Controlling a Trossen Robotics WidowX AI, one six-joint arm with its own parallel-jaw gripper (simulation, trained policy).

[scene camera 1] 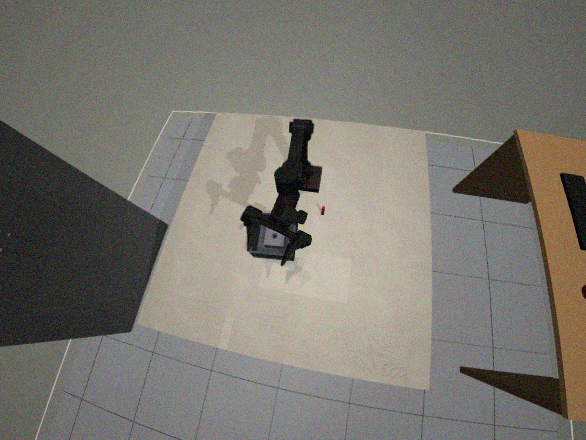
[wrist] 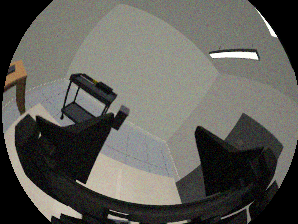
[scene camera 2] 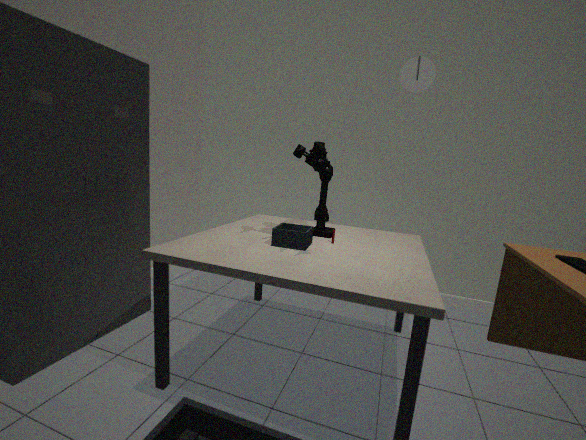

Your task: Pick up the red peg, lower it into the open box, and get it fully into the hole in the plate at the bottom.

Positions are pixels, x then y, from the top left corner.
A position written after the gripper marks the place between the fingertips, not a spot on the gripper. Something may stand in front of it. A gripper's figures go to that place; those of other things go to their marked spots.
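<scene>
The gripper (scene camera 1: 265, 258) is 0.55 m from the lens, and then there's a dark box (scene camera 1: 258, 250) that's 1.07 m from the lens.
</scene>
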